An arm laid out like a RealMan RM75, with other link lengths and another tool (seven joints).
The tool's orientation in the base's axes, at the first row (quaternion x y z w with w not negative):
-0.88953, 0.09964, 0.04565, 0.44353
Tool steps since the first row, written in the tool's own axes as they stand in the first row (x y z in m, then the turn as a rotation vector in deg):
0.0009, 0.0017, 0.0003, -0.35, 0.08, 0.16
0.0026, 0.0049, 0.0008, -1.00, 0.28, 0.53
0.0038, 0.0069, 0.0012, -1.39, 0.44, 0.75
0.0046, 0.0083, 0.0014, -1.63, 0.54, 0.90
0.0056, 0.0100, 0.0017, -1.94, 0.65, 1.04
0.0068, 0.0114, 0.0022, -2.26, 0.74, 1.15
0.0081, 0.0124, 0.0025, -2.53, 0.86, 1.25
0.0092, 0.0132, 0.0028, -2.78, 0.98, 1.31
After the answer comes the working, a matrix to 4 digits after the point.
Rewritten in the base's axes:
0.0005, -0.0009, -0.0017, -0.36, 0.13, -0.10
0.0015, -0.0026, -0.0047, -1.03, 0.40, -0.37
0.0022, -0.0036, -0.0067, -1.45, 0.53, -0.56
0.0027, -0.0044, -0.0081, -1.70, 0.62, -0.69
0.0033, -0.0053, -0.0098, -2.03, 0.71, -0.80
0.0042, -0.0059, -0.0114, -2.36, 0.79, -0.89
0.0052, -0.0064, -0.0126, -2.65, 0.84, -0.99
0.0061, -0.0068, -0.0135, -2.92, 0.85, -1.08

The tool's axes in the first row as the columns of a matrix, in the base's axes (rounded; the answer above uses it unrounded):
0.9760, -0.2178, 0.0072
-0.1368, -0.5867, 0.7982
-0.1696, -0.7800, -0.6024

